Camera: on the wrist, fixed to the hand. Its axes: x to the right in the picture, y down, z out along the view.
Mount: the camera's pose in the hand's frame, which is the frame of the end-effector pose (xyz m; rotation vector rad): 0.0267 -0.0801 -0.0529 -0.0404 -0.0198 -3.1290
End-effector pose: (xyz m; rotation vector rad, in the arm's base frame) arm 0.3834 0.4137 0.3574 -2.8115 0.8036 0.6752
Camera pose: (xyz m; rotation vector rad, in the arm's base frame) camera 0.4663 0.4558 0.3932 -0.7553 -2.5967 -0.1650
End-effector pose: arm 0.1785 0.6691 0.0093 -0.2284 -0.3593 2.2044
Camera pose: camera 0.2368 0.7463 -0.0147 0.2988 -0.2220 -0.8927
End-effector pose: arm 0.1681 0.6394 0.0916 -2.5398 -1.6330 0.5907
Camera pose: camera 0.1273 0.7059 0.1536 1.4884 -2.3504 -0.0930
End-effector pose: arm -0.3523 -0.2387 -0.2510 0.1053 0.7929 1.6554
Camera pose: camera -0.3177 -0.2354 -0.3444 -0.7639 0.0763 -1.3202
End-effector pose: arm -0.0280 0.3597 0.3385 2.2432 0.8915 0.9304
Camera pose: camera -0.0828 0.4420 0.3264 -0.8444 2.1385 -0.7026
